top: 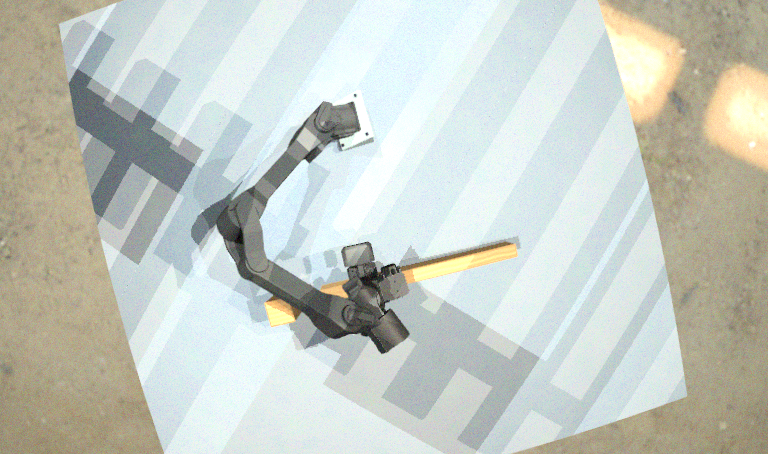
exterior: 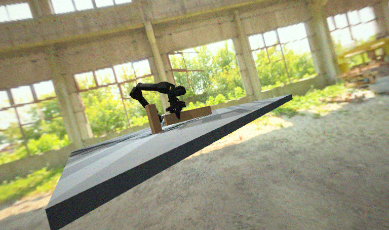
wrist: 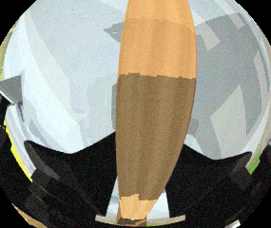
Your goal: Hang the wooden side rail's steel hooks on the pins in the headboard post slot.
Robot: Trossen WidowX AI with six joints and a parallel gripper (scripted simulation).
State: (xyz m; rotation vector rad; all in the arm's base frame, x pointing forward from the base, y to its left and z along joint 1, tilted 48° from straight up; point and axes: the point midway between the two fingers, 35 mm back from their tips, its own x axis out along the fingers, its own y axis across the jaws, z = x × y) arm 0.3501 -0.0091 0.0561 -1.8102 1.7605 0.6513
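Right now the headboard post is 170 mm to the right of my gripper tip and 40 mm above it.
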